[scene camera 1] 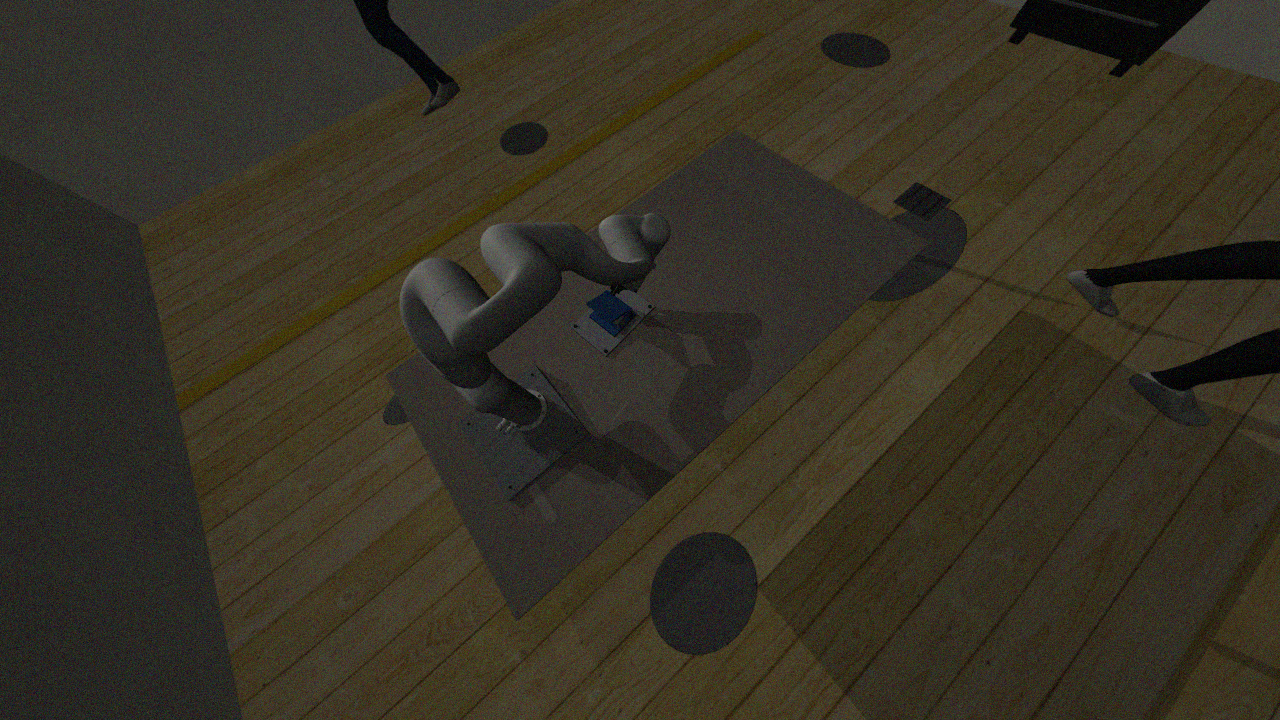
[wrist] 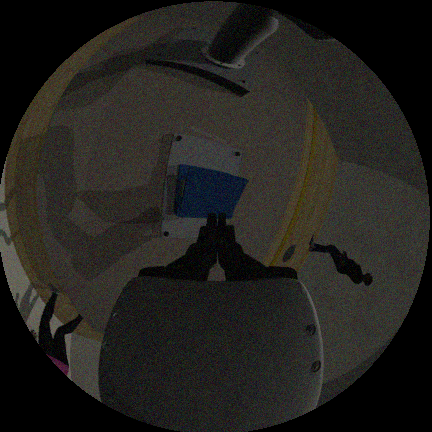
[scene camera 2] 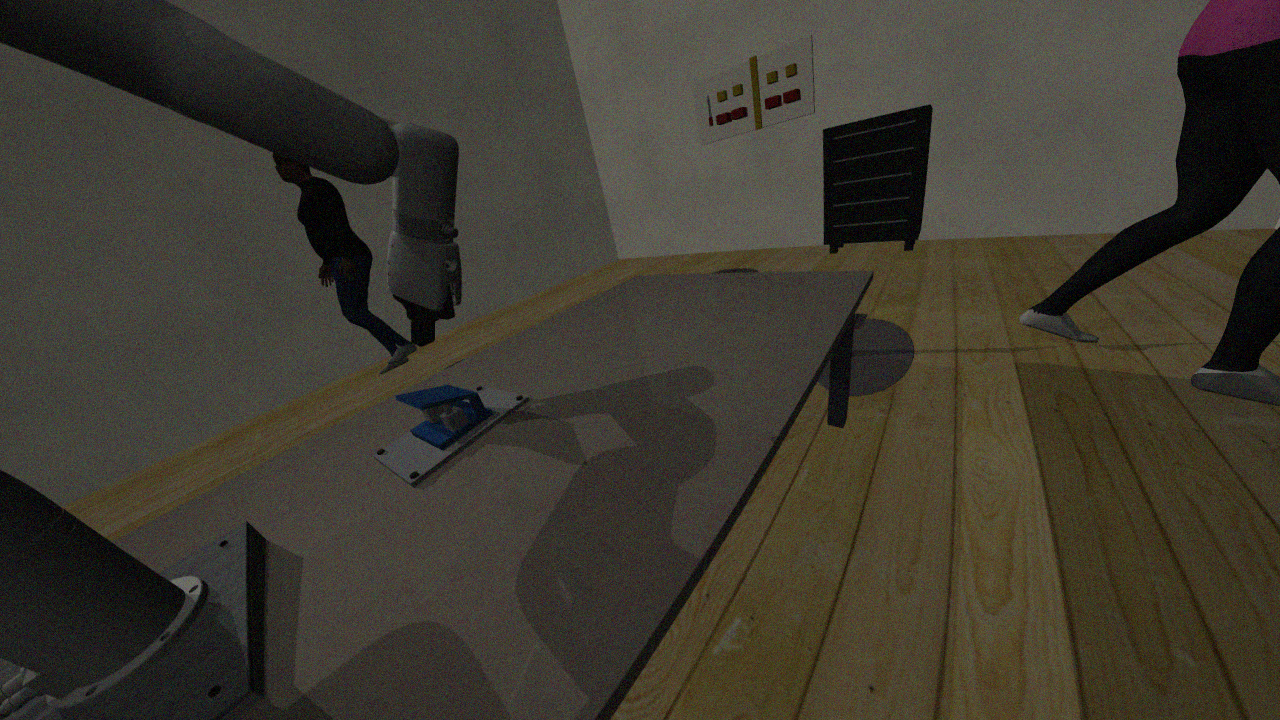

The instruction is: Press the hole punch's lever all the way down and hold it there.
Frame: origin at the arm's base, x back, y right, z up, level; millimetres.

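Where they show: gripper, fingertip midpoint: [scene camera 1: 614, 291] [wrist: 217, 224] [scene camera 2: 423, 342]; arm's base, origin of the base link: [scene camera 1: 527, 410] [wrist: 222, 56] [scene camera 2: 138, 637].
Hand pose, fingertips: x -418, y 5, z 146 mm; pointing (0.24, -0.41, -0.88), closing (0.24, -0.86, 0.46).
Each offset is from my fingertips to the top centre of the thing. "pt": to the spot under its first point. Level surfaces: height alone.
The blue hole punch's lever {dx +11, dy -36, dz -83 mm} [scene camera 1: 610, 310] [scene camera 2: 431, 394] [wrist: 212, 192] is raised and slanted over its blue base {pt dx +52, dy -12, dz -156 mm} [scene camera 2: 435, 436]. The punch sits on a light mounting plate {dx +11, dy -36, dz -164 mm} [scene camera 1: 588, 334] [scene camera 2: 413, 459] [wrist: 206, 151] with dark screws near its corners. My gripper [scene camera 1: 616, 288] [scene camera 2: 422, 342] [wrist: 217, 224] is shut and empty, pointing down. In the scene camera 2 view its fingertips are above the lever, with a visible gap. In the wrist view the fingertips overlap one edge of the lever.
The plate lies on a grey-brown table {dz -176 mm} [scene camera 1: 769, 223] [scene camera 2: 698, 308] [wrist: 115, 160]. The arm's base plate [scene camera 1: 501, 452] [wrist: 197, 75] is at one end of it. A person in dark clothes [scene camera 2: 326, 223] [wrist: 345, 262] and a black cabinet [scene camera 2: 877, 179] are beyond the table.
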